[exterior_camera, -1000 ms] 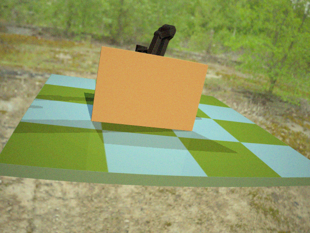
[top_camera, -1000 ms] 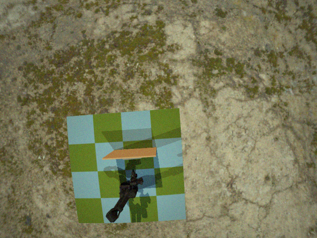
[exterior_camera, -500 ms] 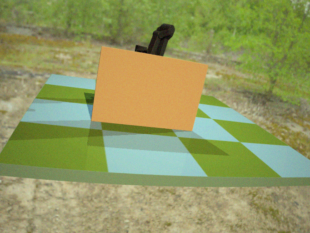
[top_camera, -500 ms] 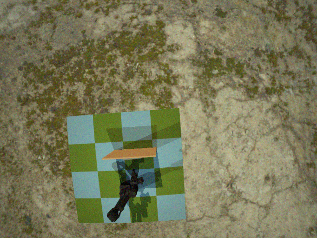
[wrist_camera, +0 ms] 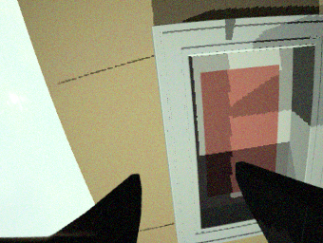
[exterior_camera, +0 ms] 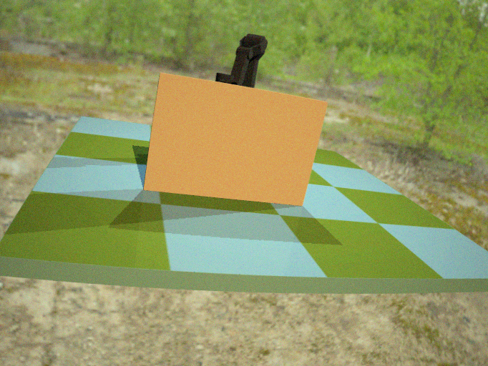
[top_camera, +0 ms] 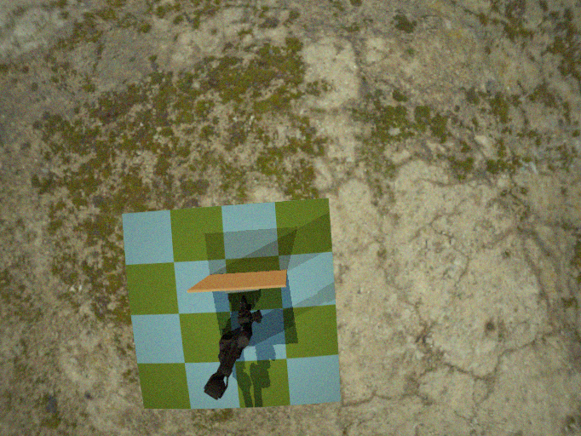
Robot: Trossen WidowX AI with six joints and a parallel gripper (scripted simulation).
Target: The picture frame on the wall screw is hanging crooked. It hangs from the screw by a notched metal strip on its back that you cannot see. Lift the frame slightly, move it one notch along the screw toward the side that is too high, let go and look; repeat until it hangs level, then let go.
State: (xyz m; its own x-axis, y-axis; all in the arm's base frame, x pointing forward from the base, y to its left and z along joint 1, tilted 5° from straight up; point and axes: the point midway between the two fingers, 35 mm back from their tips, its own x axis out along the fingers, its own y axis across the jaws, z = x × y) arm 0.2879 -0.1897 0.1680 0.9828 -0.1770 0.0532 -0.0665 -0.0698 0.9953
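My gripper tip is now 5 cm short of the picture frame and 5 cm above it. The rest, counted from my gripper tip: orange wall panel (7 cm below, 6 cm ahead).
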